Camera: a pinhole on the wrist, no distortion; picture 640 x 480 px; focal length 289.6 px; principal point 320.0 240.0 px. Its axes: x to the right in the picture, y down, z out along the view. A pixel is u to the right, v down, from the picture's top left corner.
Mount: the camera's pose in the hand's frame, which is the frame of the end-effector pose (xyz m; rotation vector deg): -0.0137 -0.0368 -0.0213 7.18 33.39 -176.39
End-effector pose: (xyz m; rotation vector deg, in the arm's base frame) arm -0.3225 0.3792 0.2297 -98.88 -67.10 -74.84
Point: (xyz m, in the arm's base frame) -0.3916 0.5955 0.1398
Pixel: 326 268
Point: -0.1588 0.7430 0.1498
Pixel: 258 83
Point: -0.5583 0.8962 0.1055
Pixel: 297 344
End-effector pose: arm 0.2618 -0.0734 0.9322 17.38 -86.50 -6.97
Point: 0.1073 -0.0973 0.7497
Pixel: 564 162
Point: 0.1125 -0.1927 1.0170
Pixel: 105 191
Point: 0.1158 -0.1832 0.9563
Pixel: 205 205
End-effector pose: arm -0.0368 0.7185 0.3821 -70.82 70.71 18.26
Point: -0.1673 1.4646 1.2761
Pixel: outside the picture
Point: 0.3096 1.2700 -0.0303
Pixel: 162 17
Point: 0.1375 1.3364 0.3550
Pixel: 373 39
